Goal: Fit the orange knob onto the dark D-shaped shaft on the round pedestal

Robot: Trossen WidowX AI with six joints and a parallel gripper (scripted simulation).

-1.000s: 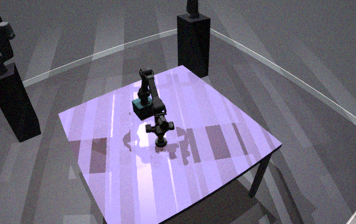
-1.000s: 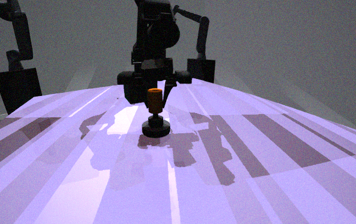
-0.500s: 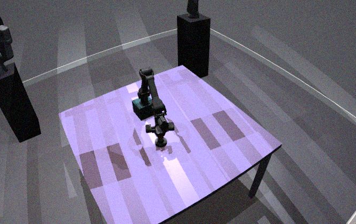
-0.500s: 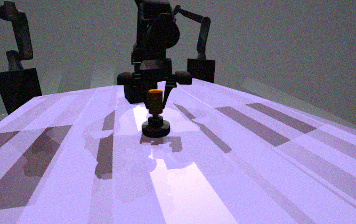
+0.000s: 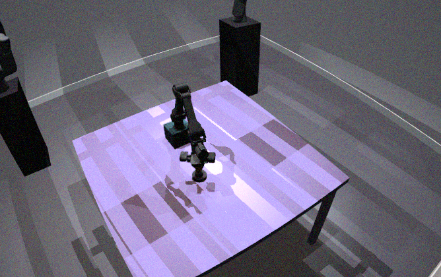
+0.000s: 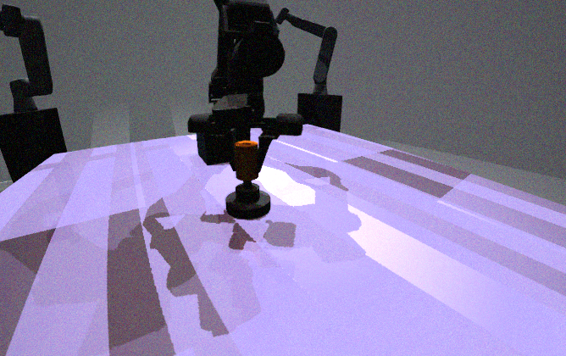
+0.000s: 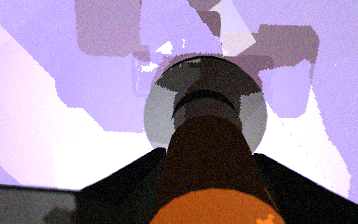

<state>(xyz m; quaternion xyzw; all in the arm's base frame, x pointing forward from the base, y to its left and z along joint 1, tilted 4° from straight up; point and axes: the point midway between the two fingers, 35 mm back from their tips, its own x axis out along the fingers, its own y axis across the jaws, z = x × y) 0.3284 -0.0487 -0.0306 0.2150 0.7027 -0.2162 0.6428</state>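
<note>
Now: gripper tip 20 mm below the orange knob. Also, from my gripper tip: dark round pedestal: 40 mm below.
</note>
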